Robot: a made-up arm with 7 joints.
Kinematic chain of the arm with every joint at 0, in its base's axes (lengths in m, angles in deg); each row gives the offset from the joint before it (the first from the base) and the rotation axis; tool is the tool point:
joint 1: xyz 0 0 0 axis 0 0.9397 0.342
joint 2: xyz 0 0 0 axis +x
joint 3: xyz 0 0 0 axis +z
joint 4: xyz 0.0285 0 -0.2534 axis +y
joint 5: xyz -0.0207 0 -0.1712 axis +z
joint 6: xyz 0 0 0 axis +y
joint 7: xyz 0 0 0 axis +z
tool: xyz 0 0 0
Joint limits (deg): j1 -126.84..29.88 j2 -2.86..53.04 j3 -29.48..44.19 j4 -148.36..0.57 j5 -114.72..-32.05 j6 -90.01..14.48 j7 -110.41..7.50
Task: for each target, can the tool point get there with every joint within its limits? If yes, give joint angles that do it. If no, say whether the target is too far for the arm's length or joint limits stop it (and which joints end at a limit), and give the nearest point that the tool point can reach.
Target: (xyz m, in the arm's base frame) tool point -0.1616 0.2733 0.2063
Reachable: no: joint limits stop it (at a limit: joint 1, joint 2, joint 3) | nearest point -0.0124 0.1443 0.2213 | short by 0.198 m
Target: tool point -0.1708 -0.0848 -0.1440
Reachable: no: joint limits stop it (at a limit: joint 1, joint 3, joint 4) | nearest point 0.0478 -0.0224 -0.1724 | short by 0.229 m
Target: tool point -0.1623 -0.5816 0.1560
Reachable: no: too far | nearest point 0.0536 -0.2678 0.1779 | short by 0.382 m
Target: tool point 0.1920 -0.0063 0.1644
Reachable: yes | joints -82.64 45.76 -9.06 -123.83 -61.07 -31.66 -78.21
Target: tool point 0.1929 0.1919 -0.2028
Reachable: yes | joints 1.12 38.26 7.56 -89.88 -38.49 -67.71 -51.56
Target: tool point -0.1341 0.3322 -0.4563
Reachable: no: too far | nearest point -0.0988 0.2448 -0.3362 | short by 0.153 m
